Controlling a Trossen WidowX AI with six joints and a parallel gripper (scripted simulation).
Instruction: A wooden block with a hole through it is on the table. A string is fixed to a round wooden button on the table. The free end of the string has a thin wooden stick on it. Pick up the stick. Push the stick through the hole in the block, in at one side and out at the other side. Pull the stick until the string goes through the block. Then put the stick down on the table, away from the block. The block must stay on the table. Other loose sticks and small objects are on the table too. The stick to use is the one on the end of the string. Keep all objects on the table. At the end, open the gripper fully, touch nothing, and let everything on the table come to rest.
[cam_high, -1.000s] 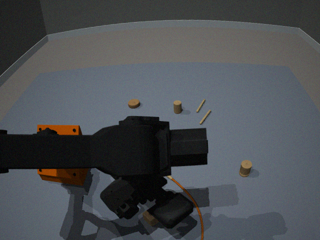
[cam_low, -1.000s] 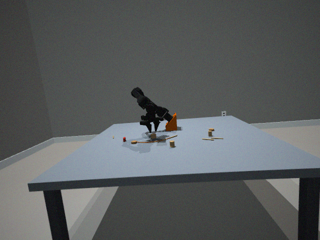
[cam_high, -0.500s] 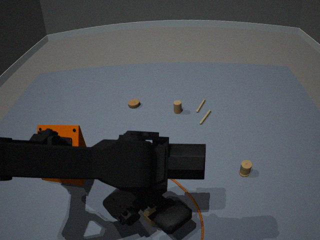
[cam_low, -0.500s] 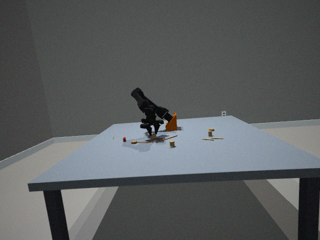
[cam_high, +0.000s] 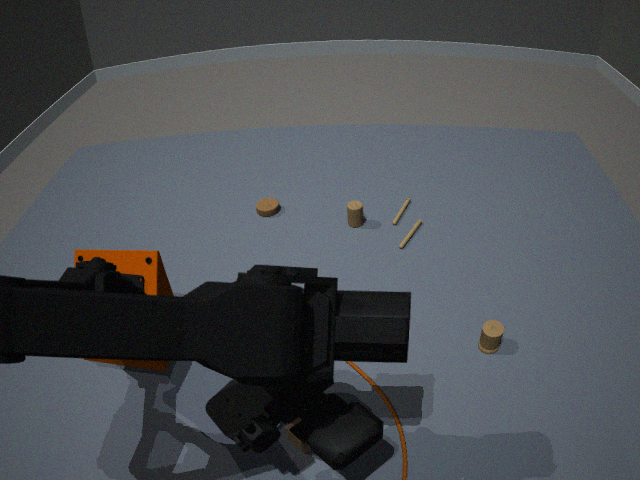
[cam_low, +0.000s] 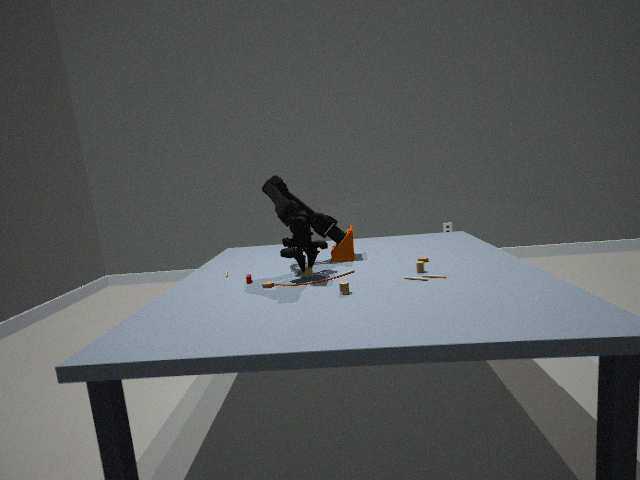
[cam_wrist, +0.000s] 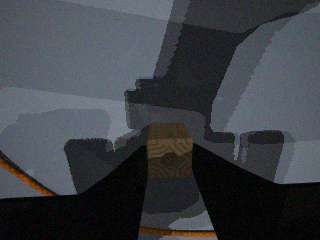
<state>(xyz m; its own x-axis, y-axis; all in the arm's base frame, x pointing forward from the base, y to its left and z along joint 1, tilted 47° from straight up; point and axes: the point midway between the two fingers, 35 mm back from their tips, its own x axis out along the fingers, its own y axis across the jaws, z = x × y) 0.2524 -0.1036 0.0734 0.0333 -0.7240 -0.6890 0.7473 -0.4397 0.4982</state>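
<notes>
Right now my gripper tip is 140 mm to the right of the thin wooden stick, 10 mm short of it and 10 mm above it. From my gripper tip the other things lie so: wooden block (right at my gripper tip); round wooden button (120 mm to the right, 110 mm ahead, 10 mm below); red piece (210 mm to the right, 40 mm ahead, 10 mm below).
</notes>
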